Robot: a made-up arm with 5 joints.
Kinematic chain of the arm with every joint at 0, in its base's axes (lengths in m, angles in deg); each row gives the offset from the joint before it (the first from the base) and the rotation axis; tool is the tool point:
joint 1: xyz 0 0 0.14 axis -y
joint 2: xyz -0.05 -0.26 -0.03 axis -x
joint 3: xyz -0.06 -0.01 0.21 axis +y
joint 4: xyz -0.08 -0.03 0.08 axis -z
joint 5: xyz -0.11 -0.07 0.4 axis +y
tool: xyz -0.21 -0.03 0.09
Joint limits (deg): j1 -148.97..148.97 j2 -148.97..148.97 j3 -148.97..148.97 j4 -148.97..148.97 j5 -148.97..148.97
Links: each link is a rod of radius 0.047 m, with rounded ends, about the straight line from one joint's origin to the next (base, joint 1, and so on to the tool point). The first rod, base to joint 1, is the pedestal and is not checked.
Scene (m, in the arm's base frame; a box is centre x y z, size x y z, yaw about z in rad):
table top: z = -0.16
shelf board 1: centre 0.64 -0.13 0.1 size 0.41 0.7 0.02 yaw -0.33
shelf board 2: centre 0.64 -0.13 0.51 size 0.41 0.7 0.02 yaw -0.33
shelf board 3: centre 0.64 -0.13 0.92 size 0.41 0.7 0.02 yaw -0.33
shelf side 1: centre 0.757 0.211 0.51 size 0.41 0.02 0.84 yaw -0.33
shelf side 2: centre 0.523 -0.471 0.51 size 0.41 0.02 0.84 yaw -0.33
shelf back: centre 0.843 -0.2 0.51 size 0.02 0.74 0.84 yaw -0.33
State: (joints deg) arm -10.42 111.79 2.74 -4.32 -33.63
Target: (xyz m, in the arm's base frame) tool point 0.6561 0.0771 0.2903
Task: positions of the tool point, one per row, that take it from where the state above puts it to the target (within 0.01 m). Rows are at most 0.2 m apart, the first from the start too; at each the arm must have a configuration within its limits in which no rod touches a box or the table.
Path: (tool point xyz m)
1: -0.3847 0.4804 0.0002
2: -0.2327 0.5128 -0.0609
3: -0.0720 0.5166 -0.0717
4: 0.0781 0.4917 -0.0339
5: 0.2137 0.4364 0.0069
6: 0.3160 0.3599 0.0833
7: 0.3737 0.2691 0.1831
8: 0.3808 0.1714 0.2903
9: 0.4589 0.1695 0.2803
10: 0.5334 0.1510 0.2759
11: 0.6002 0.1188 0.2791
12: 0.6561 0.0771 0.2903

